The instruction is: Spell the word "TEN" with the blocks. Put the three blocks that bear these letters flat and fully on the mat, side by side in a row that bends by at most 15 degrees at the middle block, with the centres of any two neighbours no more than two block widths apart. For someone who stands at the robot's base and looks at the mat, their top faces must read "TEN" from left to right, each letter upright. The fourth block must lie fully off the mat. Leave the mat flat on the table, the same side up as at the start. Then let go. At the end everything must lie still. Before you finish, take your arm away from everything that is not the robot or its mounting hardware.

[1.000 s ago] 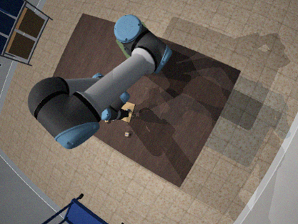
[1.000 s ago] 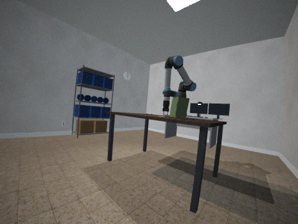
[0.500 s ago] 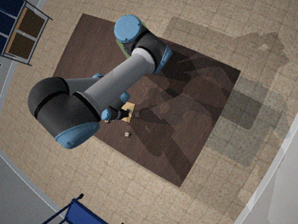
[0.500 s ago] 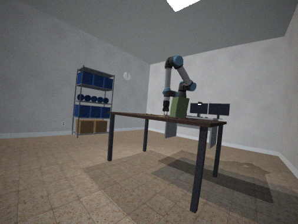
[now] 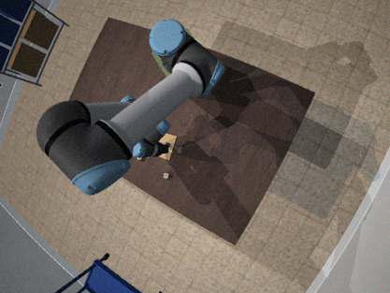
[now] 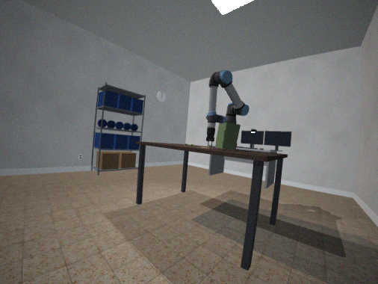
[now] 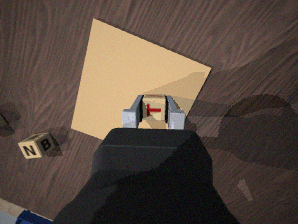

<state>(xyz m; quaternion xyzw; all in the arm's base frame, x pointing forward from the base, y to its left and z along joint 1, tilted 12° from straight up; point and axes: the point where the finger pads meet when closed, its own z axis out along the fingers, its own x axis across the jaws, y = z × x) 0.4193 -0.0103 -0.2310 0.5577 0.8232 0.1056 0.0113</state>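
The tan mat is 1 cm ahead of my hand, 3 cm to the right of it and 2 cm below it. The rest, counted from my hand: N block (12 cm ahead, 13 cm to the right, 1 cm below).
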